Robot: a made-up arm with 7 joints.
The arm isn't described. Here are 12 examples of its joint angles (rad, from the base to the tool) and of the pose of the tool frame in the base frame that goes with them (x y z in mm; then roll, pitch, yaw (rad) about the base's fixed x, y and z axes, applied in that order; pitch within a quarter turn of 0, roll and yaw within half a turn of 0).
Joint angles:
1: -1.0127 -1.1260 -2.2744 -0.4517 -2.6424 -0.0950 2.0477
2: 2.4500 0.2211 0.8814 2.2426 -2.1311 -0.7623 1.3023
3: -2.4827 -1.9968 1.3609 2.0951 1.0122 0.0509 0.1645
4: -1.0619 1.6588 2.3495 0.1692 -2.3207 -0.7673 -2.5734
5: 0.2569 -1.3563 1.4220 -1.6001 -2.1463 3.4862 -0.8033
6: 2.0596 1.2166 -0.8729 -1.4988 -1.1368 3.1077 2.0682
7: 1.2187 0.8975 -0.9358 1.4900 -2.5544 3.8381 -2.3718
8: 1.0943 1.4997 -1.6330 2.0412 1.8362 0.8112 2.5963
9: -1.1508 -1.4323 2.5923 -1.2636 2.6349 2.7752 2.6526
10: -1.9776 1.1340 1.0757 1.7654 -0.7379 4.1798 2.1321
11: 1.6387 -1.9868 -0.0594 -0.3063 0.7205 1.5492 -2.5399
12: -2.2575 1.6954 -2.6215 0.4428 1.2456 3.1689 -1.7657
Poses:
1: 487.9 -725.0 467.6 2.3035 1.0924 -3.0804
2: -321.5 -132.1 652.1 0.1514 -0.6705 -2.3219
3: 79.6 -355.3 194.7 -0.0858 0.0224 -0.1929
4: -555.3 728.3 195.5 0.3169 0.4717 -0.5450
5: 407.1 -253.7 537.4 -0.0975 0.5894 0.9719
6: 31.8 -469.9 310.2 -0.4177 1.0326 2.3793
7: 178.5 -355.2 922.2 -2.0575 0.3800 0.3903
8: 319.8 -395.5 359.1 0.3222 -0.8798 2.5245
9: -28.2 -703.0 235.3 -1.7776 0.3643 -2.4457
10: 349.9 179.3 690.7 -2.2506 -0.9245 0.7596
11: 42.5 824.9 88.1 1.7039 0.2992 -3.0028
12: 294.3 680.8 66.9 1.9045 -0.8241 0.7224
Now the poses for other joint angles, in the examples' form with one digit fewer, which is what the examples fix.
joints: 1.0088 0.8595 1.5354 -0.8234 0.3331 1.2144 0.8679
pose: 44 -659 806 0.912 -0.683 0.441
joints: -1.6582 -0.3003 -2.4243 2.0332 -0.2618 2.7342 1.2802
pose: -292 171 770 -0.519 -0.613 0.394
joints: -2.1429 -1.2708 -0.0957 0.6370 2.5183 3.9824 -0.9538
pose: -373 -692 321 2.313 -1.225 2.266
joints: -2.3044 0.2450 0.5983 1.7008 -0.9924 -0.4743 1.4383
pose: -40 -334 878 2.601 -1.069 3.114
